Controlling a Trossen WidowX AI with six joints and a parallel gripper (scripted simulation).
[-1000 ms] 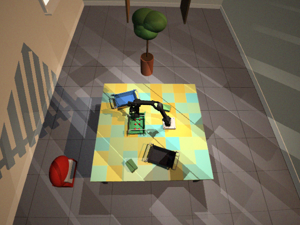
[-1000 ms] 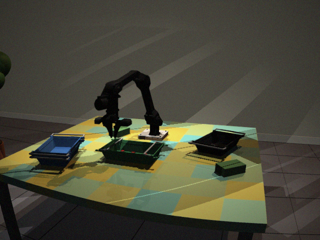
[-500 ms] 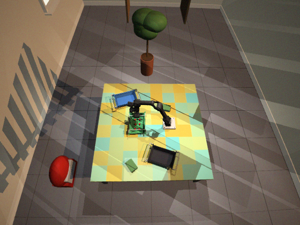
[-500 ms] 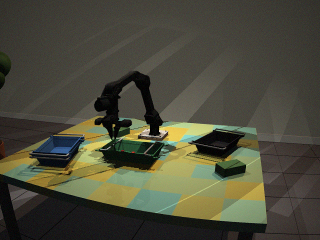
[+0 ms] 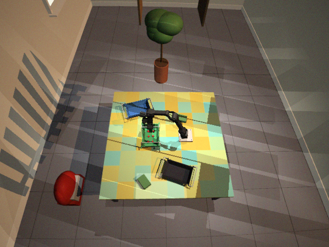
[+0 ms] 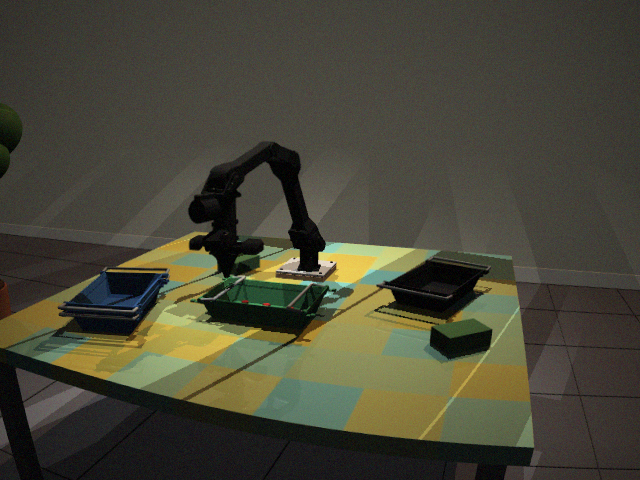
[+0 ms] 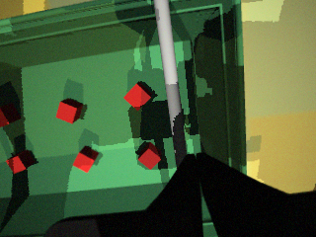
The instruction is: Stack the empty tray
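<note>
Now: gripper tip 180 mm past the black tray, 550 mm to the right of it and 40 mm above it.
</note>
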